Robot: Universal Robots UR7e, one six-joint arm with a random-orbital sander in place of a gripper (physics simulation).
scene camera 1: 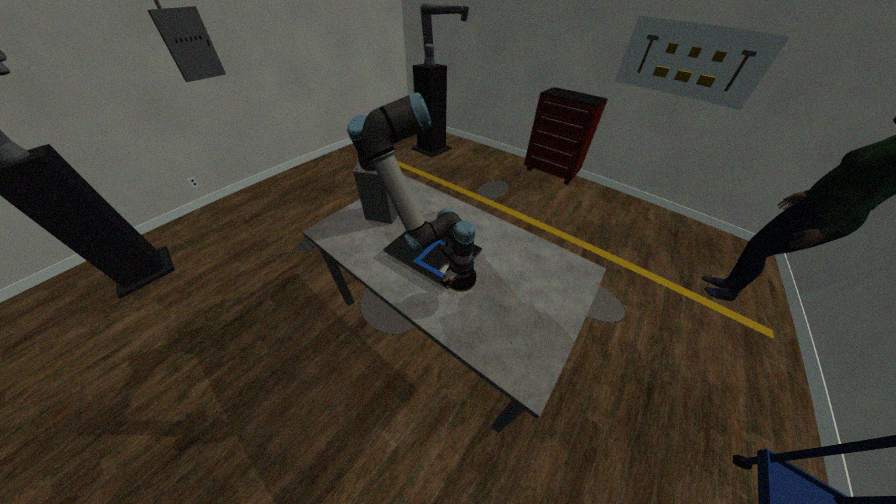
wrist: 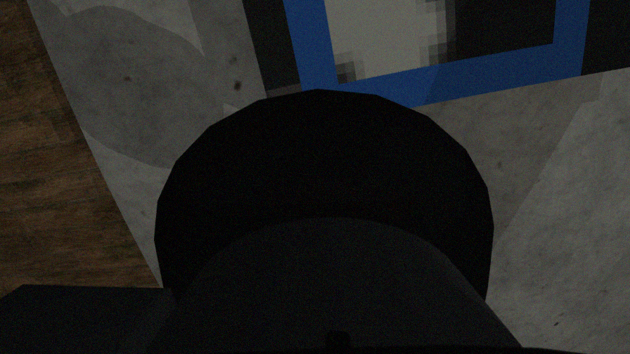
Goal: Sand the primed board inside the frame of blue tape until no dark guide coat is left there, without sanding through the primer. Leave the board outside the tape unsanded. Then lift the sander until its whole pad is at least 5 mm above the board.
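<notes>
The sander on the arm's end is a black round pad and body with no fingers. It is at the board's near right edge, overlapping one outer corner of the blue tape frame in the wrist view. Its height above the board cannot be told. The dark board lies on the table. Inside the tape, the wrist view shows a pale sanded area, a dark guide-coat area on the right and a small grey-black patch at the lower left inner corner. The sander hides what lies beneath it.
The grey table carries the arm's base block. A person stands at the right, beyond the yellow floor line. A red tool cabinet stands by the wall. Part of a blue cart shows at the lower right.
</notes>
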